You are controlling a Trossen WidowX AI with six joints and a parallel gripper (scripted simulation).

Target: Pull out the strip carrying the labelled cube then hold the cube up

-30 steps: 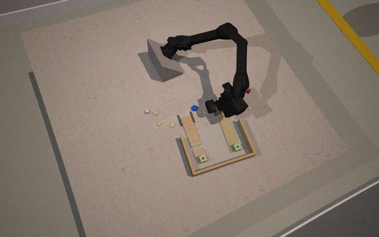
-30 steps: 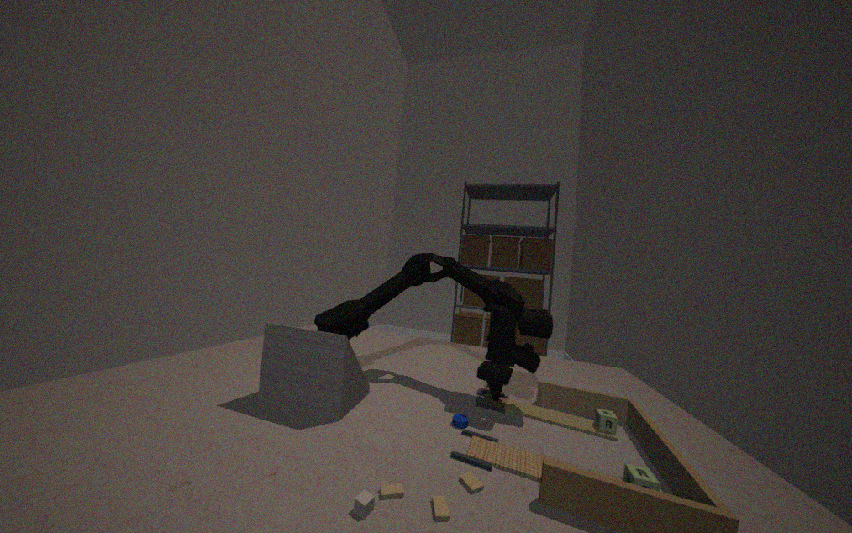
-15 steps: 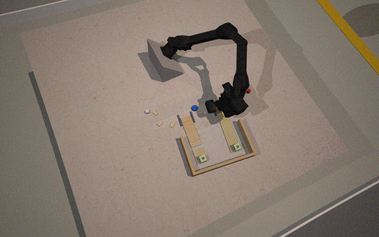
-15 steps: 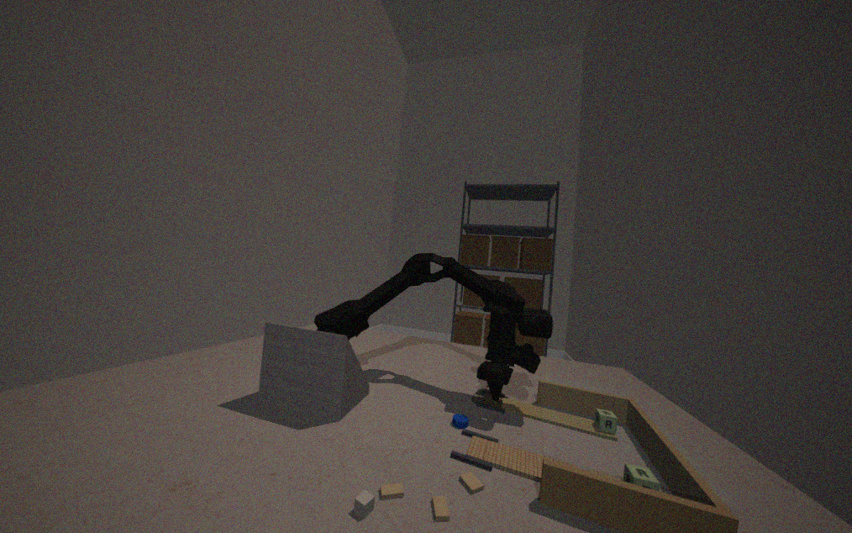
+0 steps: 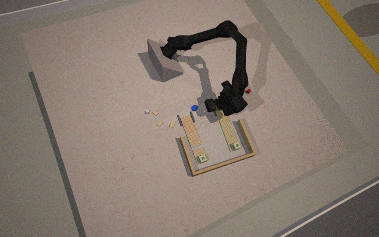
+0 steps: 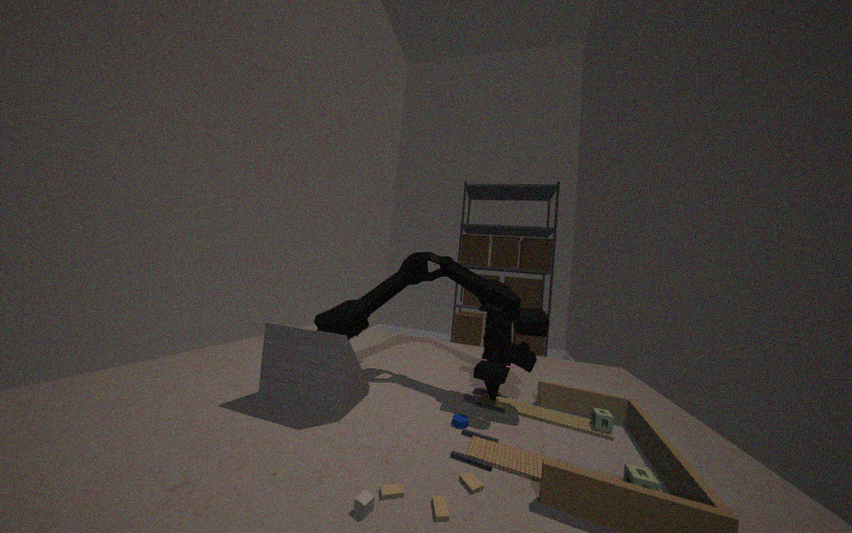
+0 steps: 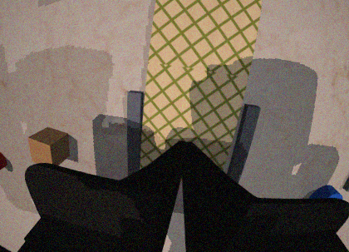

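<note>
Right now the blue disc is 4 cm behind my gripper tip and 13 cm to the right of it. Round my gripper tip: brown cube (1 cm behind, 10 cm to the left); then red cylinder (5 cm behind, 19 cm to the left).
</note>
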